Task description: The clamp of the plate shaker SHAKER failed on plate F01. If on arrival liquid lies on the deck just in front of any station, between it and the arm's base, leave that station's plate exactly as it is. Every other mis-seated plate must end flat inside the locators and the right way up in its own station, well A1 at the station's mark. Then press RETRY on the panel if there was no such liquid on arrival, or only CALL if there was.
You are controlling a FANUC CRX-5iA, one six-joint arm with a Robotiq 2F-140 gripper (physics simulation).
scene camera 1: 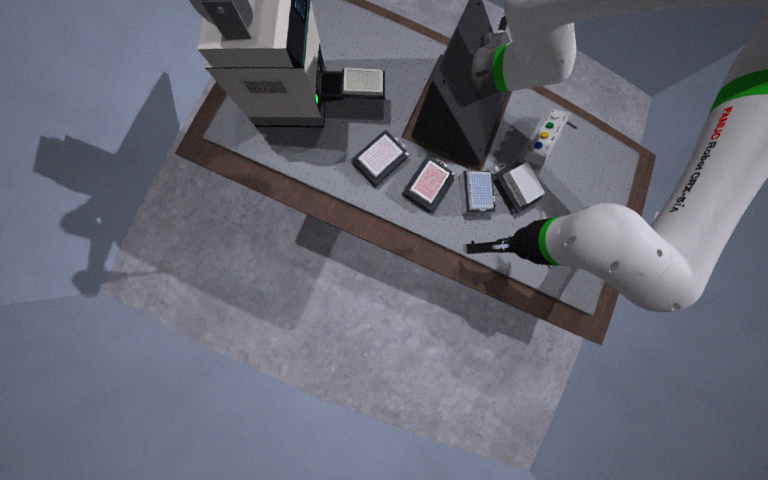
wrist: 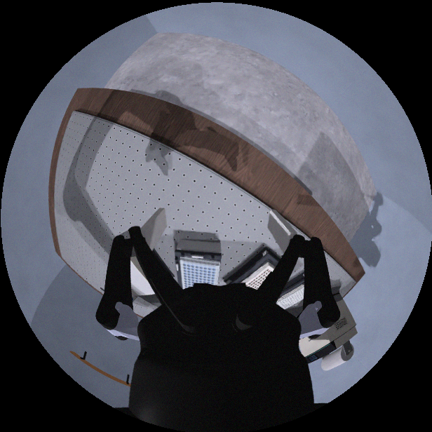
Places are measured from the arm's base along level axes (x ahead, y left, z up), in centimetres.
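Pixels of known places: arm's base, link origin: [scene camera 1: 482, 74].
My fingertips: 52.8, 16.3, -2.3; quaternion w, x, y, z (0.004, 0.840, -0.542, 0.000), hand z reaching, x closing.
Ahead of a thing's pixels: the offset from my fingertips to its top centre, as dx, dy, dz. "*": to the spot under its first point. Level surfaces: height alone.
My gripper [scene camera 1: 465, 247] [wrist: 217, 217] is open and empty, above the deck on the table-edge side of the blue plate. The blue plate {-18.6, -4.2, -4.9} [scene camera 1: 480, 190] [wrist: 200, 272] is in a dark station; its exact seating is too small to judge. A red plate {-16.5, -21.0, -8.1} [scene camera 1: 431, 181] [wrist: 261, 276] and a pale pink plate {-19.7, -39.8, -7.8} [scene camera 1: 380, 154] [wrist: 291, 296] lie in stations to the left in the scene view. A white block-like piece {-26.5, +11.0, -4.5} [scene camera 1: 522, 184] sits on the rightmost station, its top uneven. The panel {-49.1, +17.4, -4.3} [scene camera 1: 548, 135] has green, yellow and blue buttons. Station names, A1 marks and any liquid cannot be made out.
A tall instrument {* -21.1, -74.5, +6.5} [scene camera 1: 266, 90] stands at the left, with a beige plate {-39.4, -52.3, -1.7} [scene camera 1: 363, 80] on its extended tray. A dark upright plinth [scene camera 1: 461, 113] stands behind the stations. A wooden rim {* +0.4, -48.1, -14.0} [scene camera 1: 339, 206] [wrist: 280, 175] borders the perforated deck {dz -12.6} [scene camera 1: 271, 164] [wrist: 125, 175]. Another arm section [scene camera 1: 535, 62] hangs above the plinth.
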